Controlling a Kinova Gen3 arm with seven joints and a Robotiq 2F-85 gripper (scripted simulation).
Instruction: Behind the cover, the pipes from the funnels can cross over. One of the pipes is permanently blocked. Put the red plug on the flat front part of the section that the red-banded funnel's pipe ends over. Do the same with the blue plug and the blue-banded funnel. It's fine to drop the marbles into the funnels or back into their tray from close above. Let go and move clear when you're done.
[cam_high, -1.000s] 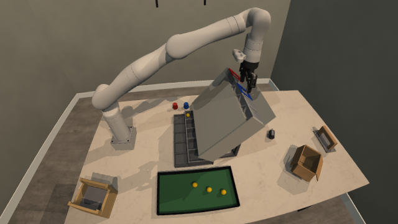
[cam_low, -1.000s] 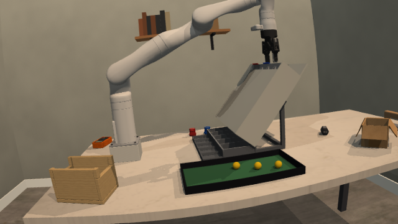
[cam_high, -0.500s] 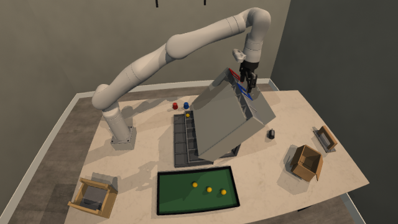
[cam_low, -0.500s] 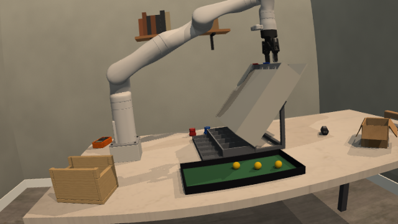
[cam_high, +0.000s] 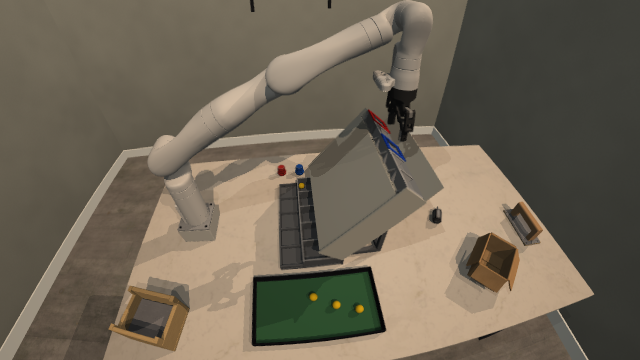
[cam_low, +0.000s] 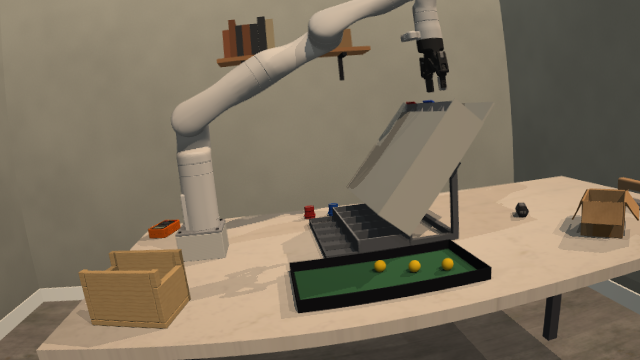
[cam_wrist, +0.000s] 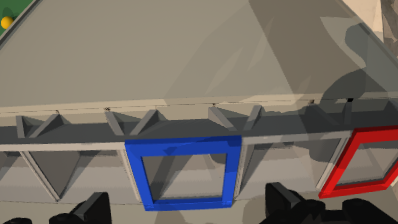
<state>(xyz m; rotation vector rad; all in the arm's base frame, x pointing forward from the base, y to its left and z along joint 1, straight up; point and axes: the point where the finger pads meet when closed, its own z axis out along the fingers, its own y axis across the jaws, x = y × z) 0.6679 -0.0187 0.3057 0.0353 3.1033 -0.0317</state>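
The green marble tray lies 280 mm behind my hand, 320 mm to the right of it and 370 mm below it. Also, from my hand: black object (240 mm ahead, 60 mm to the right, 360 mm below); cardboard box (340 mm ahead, 320 mm to the right, 330 mm below); grey slanted cover (150 mm behind, 170 mm below).
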